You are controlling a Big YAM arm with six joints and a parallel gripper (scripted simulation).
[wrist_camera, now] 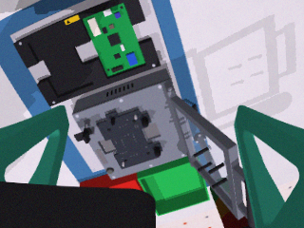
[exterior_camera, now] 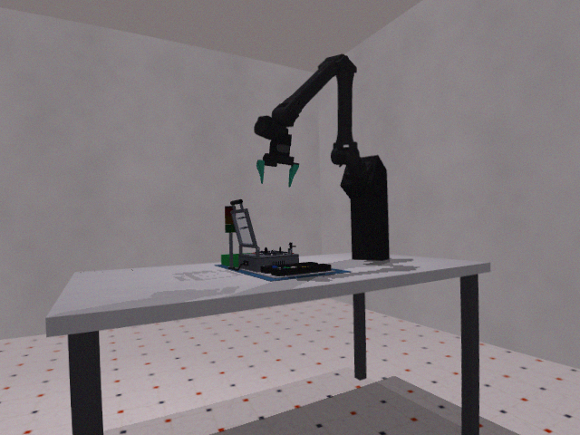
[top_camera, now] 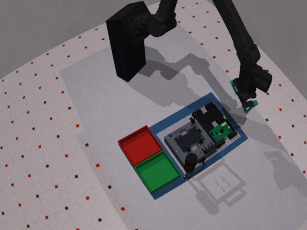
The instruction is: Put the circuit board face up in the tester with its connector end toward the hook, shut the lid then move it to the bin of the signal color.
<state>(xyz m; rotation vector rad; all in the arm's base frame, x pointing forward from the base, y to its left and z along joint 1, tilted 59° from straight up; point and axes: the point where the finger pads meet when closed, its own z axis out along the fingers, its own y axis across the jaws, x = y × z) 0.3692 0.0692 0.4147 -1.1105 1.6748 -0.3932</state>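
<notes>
Right now the green circuit board is 30 cm below my hand, 3 cm to the right of it and 3 cm behind it. Round my hand: latch hook: 23 cm below, 16 cm to the right, 11 cm behind; tester lid: 18 cm to the right, 14 cm below, 8 cm ahead; tester plate: 25 cm below, 20 cm to the right, 4 cm behind.
</notes>
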